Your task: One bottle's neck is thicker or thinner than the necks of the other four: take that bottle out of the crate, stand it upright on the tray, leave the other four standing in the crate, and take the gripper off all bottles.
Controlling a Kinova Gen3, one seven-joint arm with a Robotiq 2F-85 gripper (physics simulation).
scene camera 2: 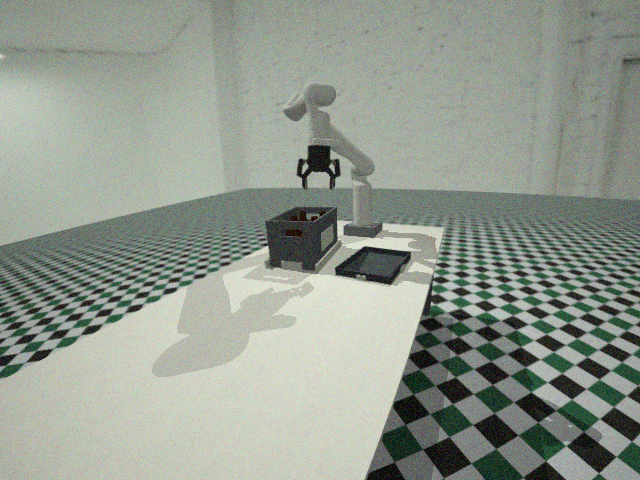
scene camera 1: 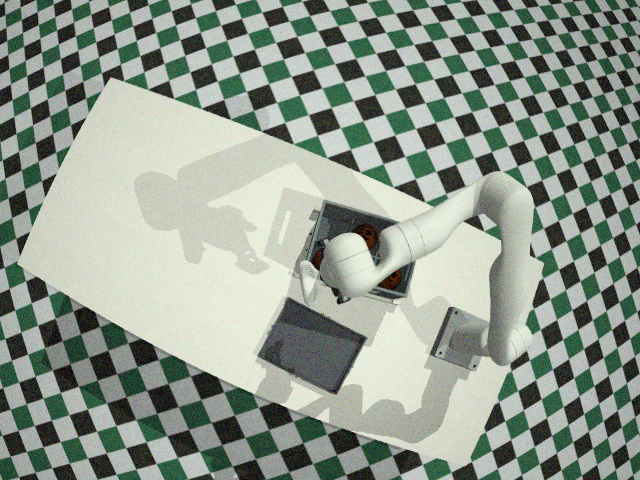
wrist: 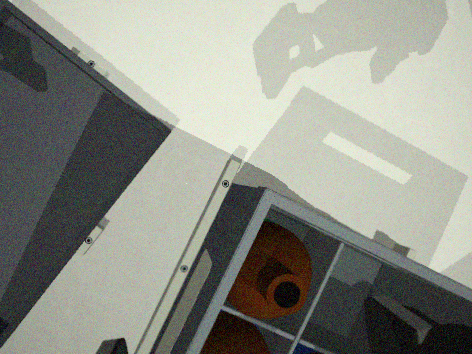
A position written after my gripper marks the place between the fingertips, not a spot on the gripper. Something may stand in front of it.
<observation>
My gripper (scene camera 2: 318,189) is open, with nothing in its grasp. Also in view: a dark tray (scene camera 1: 311,346).
The dark tray shows as well in the wrist view (wrist: 79,140).
</observation>
